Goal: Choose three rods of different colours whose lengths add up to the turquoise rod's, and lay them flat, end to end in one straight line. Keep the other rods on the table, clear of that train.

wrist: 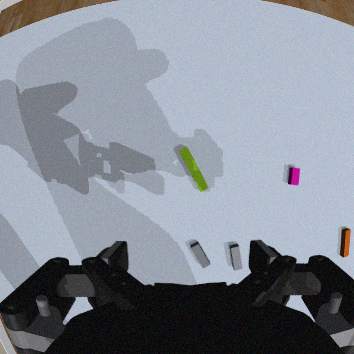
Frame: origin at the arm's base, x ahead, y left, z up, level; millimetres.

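Seen in the pictures: gripper, fingertip midpoint: [188, 255].
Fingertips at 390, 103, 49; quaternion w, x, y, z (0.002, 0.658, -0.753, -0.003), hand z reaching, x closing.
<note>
Pixels of each thing's top centre, then the offset from my fingertips to it, as dx, dy, dz. Level surfaces: height alone.
- lime green rod, top centre: [193, 168] +57, -15, -96
- short magenta rod, top centre: [295, 175] +32, -132, -96
- orange rod, top centre: [346, 243] -74, -215, -96
- slanted, top centre: [200, 256] -41, -9, -96
- pale blue table top, surface height: dz -106
My gripper [188, 255] is open and empty, its two fingertips wide apart above the table. A lime green rod [194, 169] lies flat and slanted, ahead of the fingers near the middle of the view. A short magenta rod [294, 176] lies to the right of it. An orange rod [345, 242] lies near the right edge of the view. Two grey rods, one slanted [200, 254] and one nearly upright in the view [235, 256], lie apart from each other and show between the fingertips, below them on the table. The turquoise rod does not show in this view.
The pale blue table top [260, 90] bears the rods. Shadows of the arm and gripper fall over its left part and around the lime green rod. Its curved-looking far edge borders a wooden floor [320, 7] at the top of the view.
</note>
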